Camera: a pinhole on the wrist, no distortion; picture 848 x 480 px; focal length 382.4 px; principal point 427.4 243.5 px. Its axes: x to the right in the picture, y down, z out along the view. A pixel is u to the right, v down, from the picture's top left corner.
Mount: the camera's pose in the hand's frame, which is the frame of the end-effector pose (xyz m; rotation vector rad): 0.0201 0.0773 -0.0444 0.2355 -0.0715 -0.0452
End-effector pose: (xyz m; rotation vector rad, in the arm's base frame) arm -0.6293 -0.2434 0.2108 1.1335 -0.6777 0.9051
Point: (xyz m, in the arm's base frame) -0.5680 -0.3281 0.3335
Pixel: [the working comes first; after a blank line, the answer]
In the camera's frame: 0.1054 -0.0437 0.1697

665 145
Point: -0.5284 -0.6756 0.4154
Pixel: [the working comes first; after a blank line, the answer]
In the camera's frame: 0.1299 -0.0094 0.5264

522 237
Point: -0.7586 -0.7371 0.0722
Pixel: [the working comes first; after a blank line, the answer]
In the camera's frame: -0.2875 -0.0017 0.5100

212 242
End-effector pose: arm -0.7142 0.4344 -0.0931 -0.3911 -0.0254 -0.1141
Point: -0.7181 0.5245 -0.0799
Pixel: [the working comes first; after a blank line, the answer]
In the camera's frame: -0.0268 0.0201 0.0908

314 328
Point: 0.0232 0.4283 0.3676
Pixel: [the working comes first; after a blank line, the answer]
In the camera's frame: 0.7715 -0.0311 0.4358

outside the picture
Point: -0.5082 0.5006 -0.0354
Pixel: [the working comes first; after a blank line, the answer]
In the camera's frame: 0.1883 0.0212 0.1084

outside the picture
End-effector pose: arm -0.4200 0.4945 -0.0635 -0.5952 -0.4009 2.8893
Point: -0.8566 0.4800 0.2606
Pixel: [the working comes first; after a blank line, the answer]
In the camera's frame: 0.2937 0.0205 0.5034

650 259
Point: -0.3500 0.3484 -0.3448
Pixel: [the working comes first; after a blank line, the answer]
In the camera's frame: -0.0327 0.0852 -0.2244

behind the camera
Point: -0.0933 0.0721 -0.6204
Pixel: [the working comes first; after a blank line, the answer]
In the camera's frame: -0.2589 0.3183 -0.5601

behind the camera
